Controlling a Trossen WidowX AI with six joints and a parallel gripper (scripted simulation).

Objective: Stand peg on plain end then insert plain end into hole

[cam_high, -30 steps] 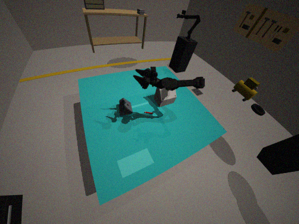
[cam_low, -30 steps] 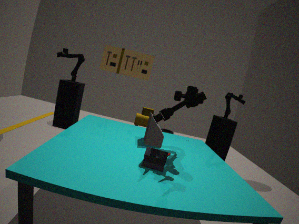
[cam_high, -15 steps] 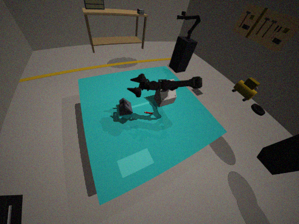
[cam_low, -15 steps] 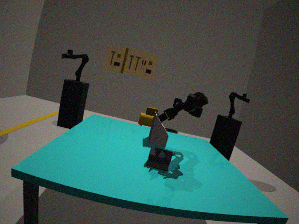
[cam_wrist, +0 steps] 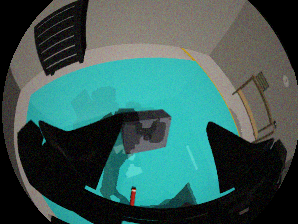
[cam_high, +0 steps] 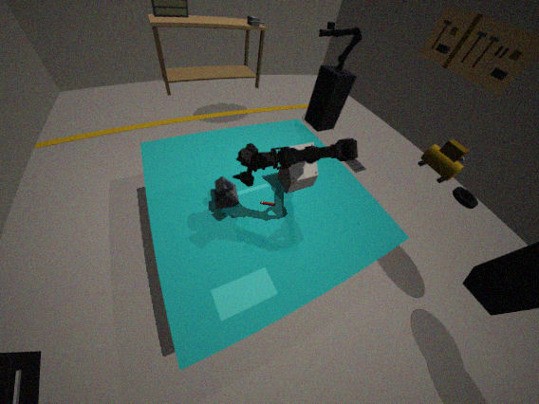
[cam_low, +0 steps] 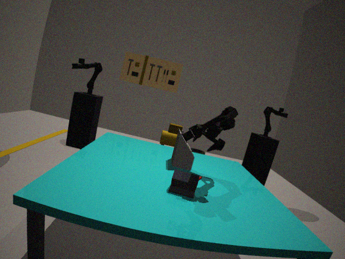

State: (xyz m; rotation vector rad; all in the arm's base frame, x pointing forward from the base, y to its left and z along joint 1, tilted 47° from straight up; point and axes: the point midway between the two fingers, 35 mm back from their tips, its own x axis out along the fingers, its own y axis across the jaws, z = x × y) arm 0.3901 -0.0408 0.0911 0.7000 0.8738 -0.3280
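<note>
Right now the red peg is 15 cm behind my gripper tip, 8 cm to the left of it and 24 cm below it. From my gripper tip the other things lie so: sloped grey panel: 3 cm ahead, 4 cm to the right, 20 cm below.
</note>
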